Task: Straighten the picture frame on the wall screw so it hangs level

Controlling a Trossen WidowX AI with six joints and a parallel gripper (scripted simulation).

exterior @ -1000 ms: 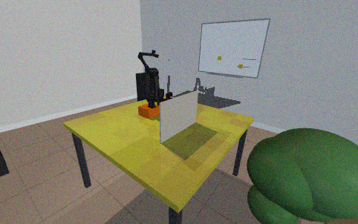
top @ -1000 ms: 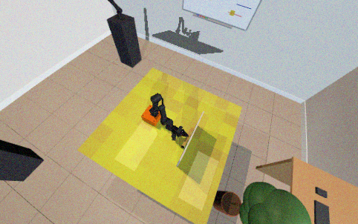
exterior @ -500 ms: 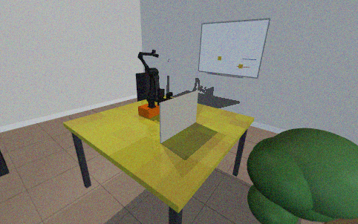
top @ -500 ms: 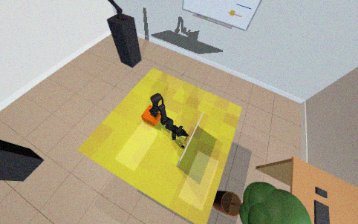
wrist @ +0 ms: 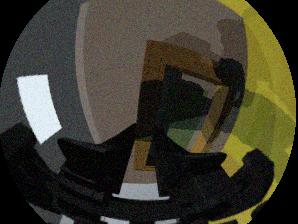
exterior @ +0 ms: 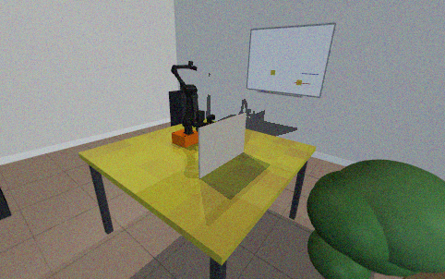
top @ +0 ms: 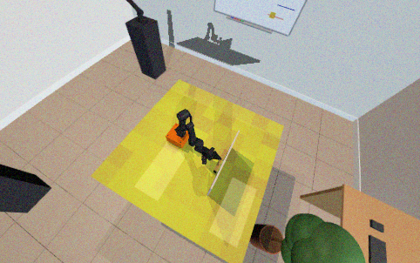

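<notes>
Now: gripper tip 50 mm above the picture frame. Round my gripper tip: wall panel (20 mm ahead, 70 mm below).
</notes>
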